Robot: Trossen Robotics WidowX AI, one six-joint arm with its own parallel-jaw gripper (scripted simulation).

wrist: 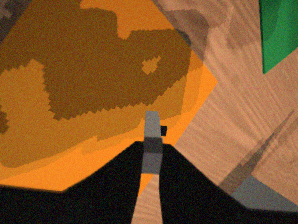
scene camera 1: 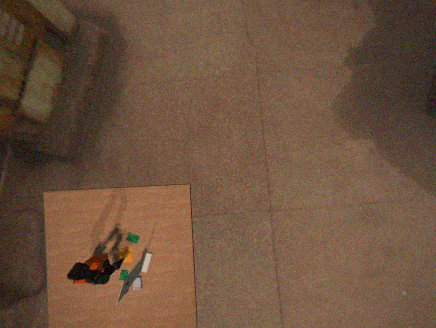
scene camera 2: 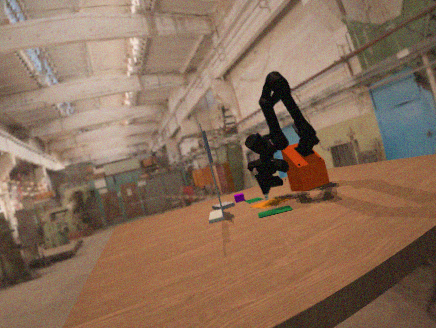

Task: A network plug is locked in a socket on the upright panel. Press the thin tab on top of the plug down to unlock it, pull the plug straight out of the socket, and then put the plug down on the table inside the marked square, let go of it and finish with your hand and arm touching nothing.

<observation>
I see my gripper [scene camera 2: 265, 194], a grey network plug [wrist: 153, 142] and an orange marked square [wrist: 83, 83].
My gripper is seen too in the wrist view [wrist: 152, 151].
</observation>
